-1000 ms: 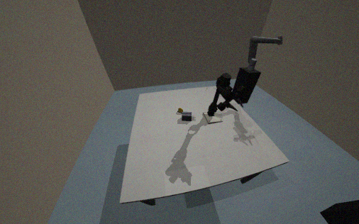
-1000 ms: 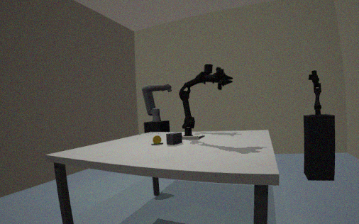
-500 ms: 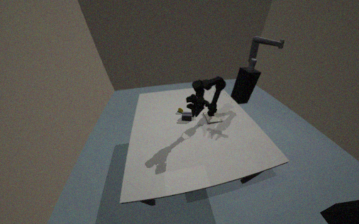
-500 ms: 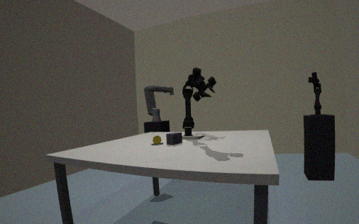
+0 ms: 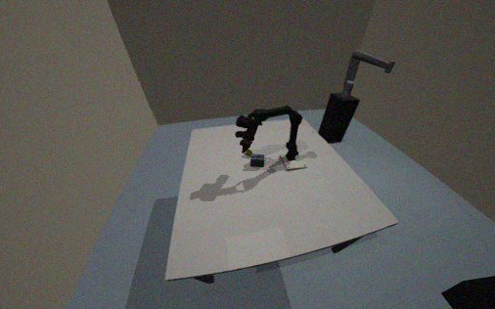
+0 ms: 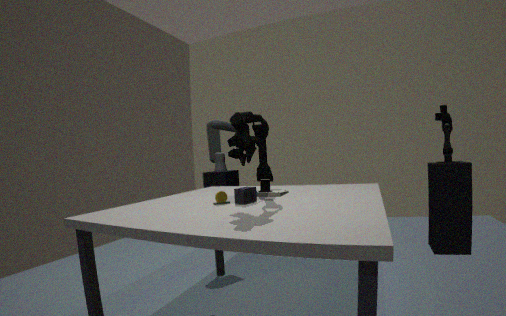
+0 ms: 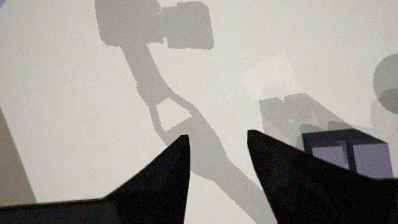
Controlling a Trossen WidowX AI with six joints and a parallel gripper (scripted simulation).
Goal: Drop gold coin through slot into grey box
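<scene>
Right now my gripper tip is 7 cm past the gold coin, 18 cm to the left of it and 16 cm above it.
</scene>
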